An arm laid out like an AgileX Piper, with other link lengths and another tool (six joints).
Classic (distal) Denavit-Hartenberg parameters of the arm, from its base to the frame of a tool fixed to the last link. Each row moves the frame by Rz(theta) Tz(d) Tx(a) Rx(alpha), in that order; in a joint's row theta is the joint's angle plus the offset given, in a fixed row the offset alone. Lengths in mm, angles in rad.
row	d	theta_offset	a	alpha
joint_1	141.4	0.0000	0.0	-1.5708
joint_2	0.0	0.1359	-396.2	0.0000
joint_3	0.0	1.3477	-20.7	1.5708
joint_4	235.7	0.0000	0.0	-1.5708
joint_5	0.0	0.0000	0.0	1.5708
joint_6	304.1	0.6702	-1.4	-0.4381
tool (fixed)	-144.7	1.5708	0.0	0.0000
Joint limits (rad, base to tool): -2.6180..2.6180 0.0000..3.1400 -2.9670..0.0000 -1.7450..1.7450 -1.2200..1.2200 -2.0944..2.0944
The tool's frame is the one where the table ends.
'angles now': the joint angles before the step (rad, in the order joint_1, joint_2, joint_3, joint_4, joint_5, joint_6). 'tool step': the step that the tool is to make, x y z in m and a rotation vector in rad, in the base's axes. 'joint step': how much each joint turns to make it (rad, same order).
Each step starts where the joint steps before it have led.
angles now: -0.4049, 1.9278, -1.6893, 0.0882, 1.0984, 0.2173
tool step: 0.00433, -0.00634, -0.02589, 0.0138, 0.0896, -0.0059
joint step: 0.0000, 0.0693, -0.0162, -0.0273, 0.0339, 0.0138
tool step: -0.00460, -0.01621, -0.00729, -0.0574, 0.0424, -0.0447
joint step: -0.0101, 0.0220, -0.0003, -0.0835, -0.0066, 0.0537
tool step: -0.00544, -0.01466, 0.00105, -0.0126, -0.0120, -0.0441
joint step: -0.0328, 0.0000, -0.0039, -0.0100, -0.0119, 0.0142
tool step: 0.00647, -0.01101, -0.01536, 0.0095, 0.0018, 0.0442
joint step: -0.0177, 0.0337, -0.0016, 0.0242, -0.0276, -0.0689
